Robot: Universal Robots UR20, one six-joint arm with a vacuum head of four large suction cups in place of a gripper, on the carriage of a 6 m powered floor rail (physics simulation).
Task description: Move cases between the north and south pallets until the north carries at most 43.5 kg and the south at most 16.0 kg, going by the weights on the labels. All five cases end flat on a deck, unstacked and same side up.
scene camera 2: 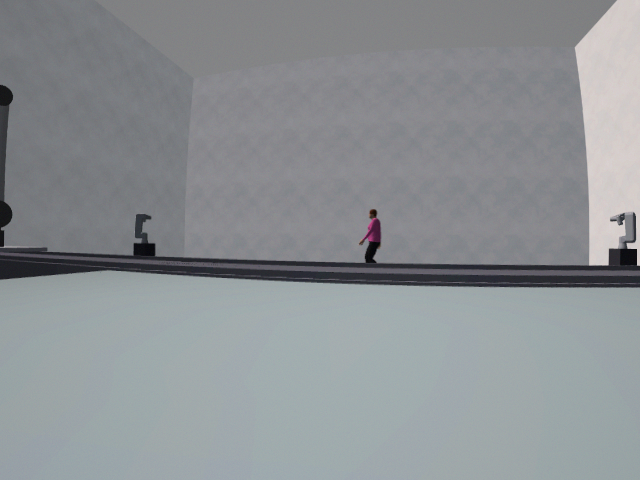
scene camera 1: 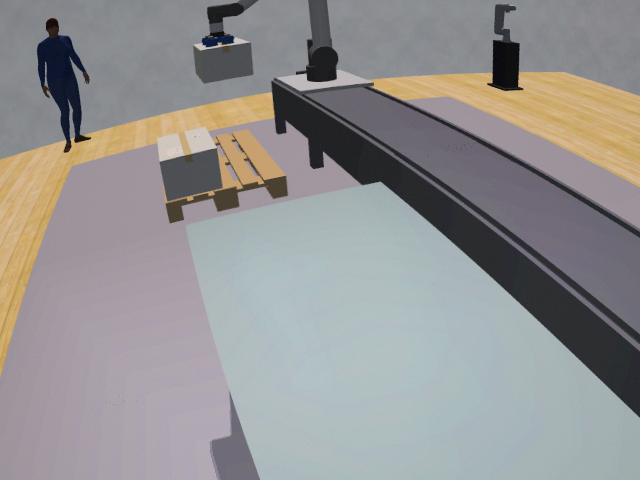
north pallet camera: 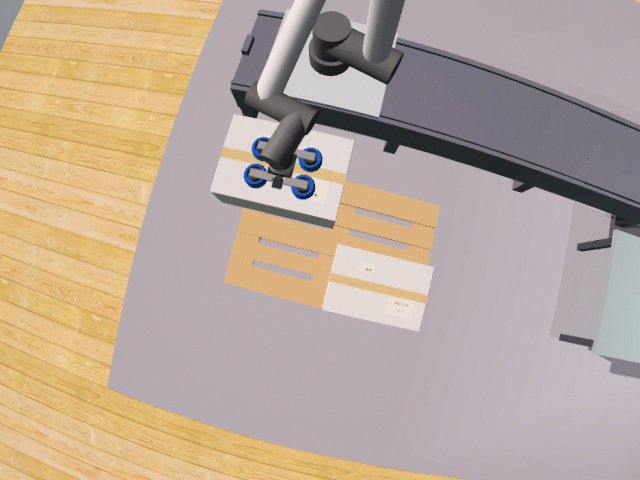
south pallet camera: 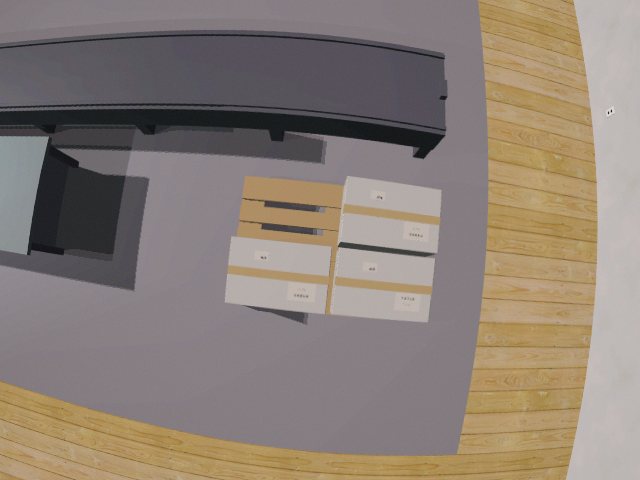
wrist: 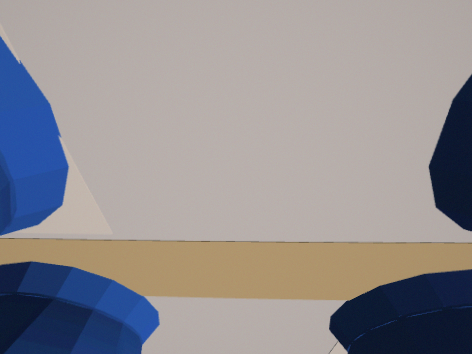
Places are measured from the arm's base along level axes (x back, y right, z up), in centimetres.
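Where they show: hand, its tool point: (wrist: 243,215); arm's base, origin of its link: (scene camera 1: 321,79).
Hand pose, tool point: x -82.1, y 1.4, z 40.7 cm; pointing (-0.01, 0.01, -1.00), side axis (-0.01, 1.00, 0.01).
Note:
Each offset is from my tool point to the top centre of the thing. "pt": to the spot under its first point. Level surfaces: height alone.
My suction gripper (scene camera 1: 218,40) (north pallet camera: 282,167) is shut on a white case @(dx +1.7, dy +1.2, dz +2.7 cm) (scene camera 1: 223,63) (north pallet camera: 235,178) with a tan tape strip, held level in the air above the far left part of the north pallet (scene camera 1: 258,155) (north pallet camera: 279,289). In the wrist view the blue cups stand on the case top @(pt dx -5.5, dy +0.1, dz +2.2 cm) (wrist: 250,125). Another white case @(dx -38.2, dy -59.8, dz -55.9 cm) (scene camera 1: 190,173) (north pallet camera: 356,284) lies flat on the north pallet's near right corner. On the south pallet (south pallet camera: 292,191) three white cases lie flat: one far right (south pallet camera: 387,235), one near right (south pallet camera: 356,304), one near left (south pallet camera: 253,294). The label weights are too small to read.
The floor rail (scene camera 1: 465,155) (north pallet camera: 491,103) (south pallet camera: 206,72) runs behind both pallets. A pale table @(dz -44.7 cm) (scene camera 1: 361,310) (scene camera 2: 320,387) (north pallet camera: 625,304) (south pallet camera: 18,196) stands between them. A person in blue (scene camera 1: 59,77) stands beyond the north pallet; a person in pink (scene camera 2: 373,232) stands beyond the rail.

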